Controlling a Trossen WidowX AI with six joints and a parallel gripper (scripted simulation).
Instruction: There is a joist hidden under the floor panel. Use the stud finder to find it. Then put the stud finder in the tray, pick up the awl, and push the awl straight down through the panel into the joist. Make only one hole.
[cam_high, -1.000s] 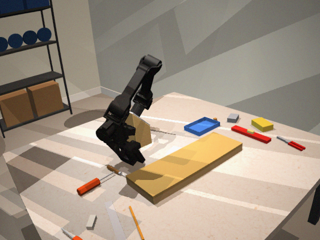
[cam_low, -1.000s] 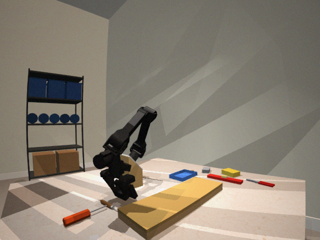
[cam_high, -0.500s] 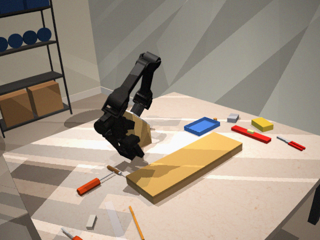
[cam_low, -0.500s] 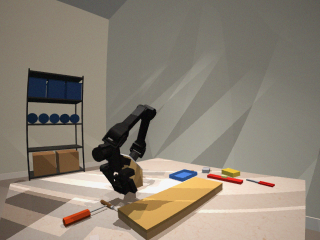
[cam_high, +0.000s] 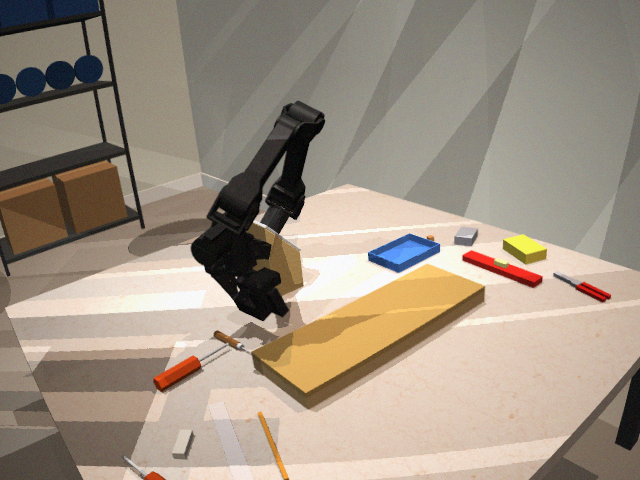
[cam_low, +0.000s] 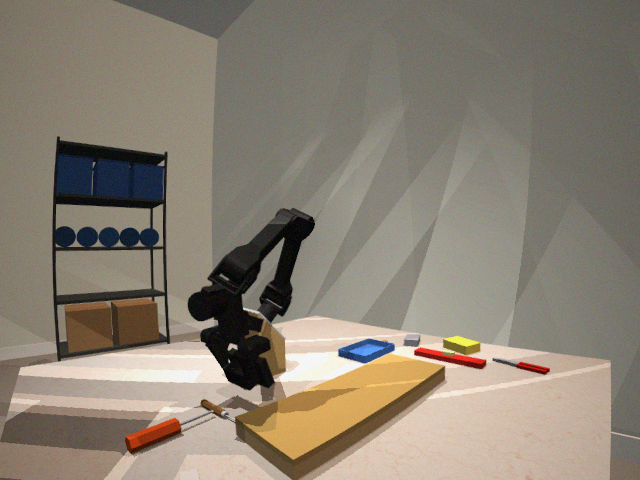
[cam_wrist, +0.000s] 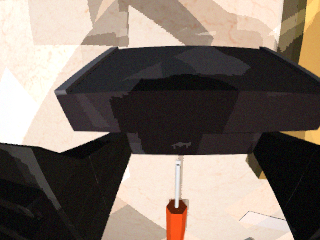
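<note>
The stud finder lies 1 cm ahead of my gripper tip and 1 cm to the left of it. Round my gripper tip: pencil: 33 cm ahead, 12 cm to the right, 7 cm below; ruler: 32 cm ahead, 18 cm to the right, 8 cm below; awl: 2 cm ahead, 5 cm to the right, 7 cm below.
</note>
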